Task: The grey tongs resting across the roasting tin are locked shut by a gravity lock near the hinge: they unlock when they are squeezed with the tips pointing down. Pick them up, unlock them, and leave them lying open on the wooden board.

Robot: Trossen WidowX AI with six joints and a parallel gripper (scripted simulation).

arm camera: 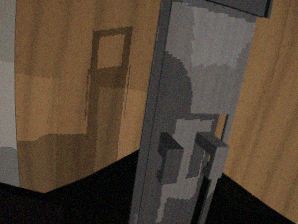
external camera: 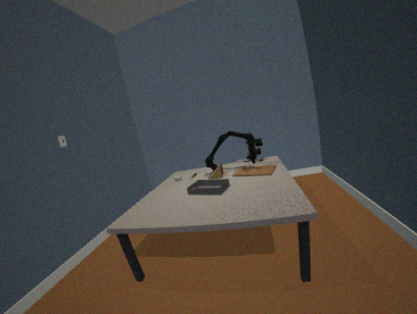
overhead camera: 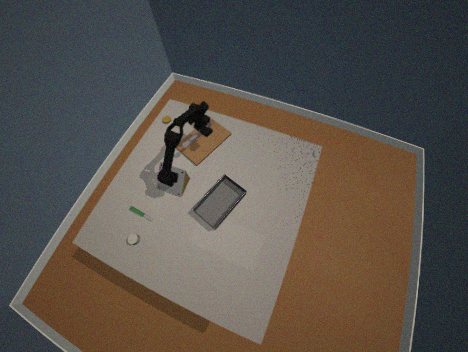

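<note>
The wooden board lies 1 cm to the right of my gripper tip and 7 cm below it. From my gripper tip the other things lie so: roasting tin 29 cm ahead, 42 cm to the right, 5 cm below; yellow disc 37 cm behind, 9 cm to the left, 7 cm below; yellow slider 1 cm to the right, 4 cm above.
</note>
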